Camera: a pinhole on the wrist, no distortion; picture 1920 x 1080 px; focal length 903.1 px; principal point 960.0 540.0 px. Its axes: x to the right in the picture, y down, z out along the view. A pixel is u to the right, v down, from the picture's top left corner.
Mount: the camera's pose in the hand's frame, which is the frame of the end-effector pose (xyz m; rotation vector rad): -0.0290 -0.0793 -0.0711 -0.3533 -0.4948 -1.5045
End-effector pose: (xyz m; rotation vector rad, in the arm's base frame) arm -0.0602 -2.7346 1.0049 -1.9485 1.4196 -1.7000
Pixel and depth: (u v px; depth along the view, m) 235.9 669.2 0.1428
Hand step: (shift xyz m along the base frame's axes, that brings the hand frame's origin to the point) -0.0518 -0.0298 -0.0750
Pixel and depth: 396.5 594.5 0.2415
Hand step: -0.0375 -0.0889 -0.1609
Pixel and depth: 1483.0 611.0 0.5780
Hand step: 0.5449 -0.1910 -0.1738
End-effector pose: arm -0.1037 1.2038 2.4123 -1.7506 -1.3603 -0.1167
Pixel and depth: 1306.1 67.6 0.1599
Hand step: -0.1315 -0.0318 -0.0939
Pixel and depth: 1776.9 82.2 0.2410
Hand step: -0.2886 0.0345 -0.1535
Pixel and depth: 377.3 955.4 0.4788
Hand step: 0.3365 0.2392 -0.2902
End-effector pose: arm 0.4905 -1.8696 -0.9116 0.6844 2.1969 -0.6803
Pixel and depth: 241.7 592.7 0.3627
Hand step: 0.2969 0.1865 -0.1149
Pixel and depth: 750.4 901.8 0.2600
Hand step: 0.1024 0.0110 -0.1435
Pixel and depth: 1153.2 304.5 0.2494
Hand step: 0.1483 -0.1358 -0.0093
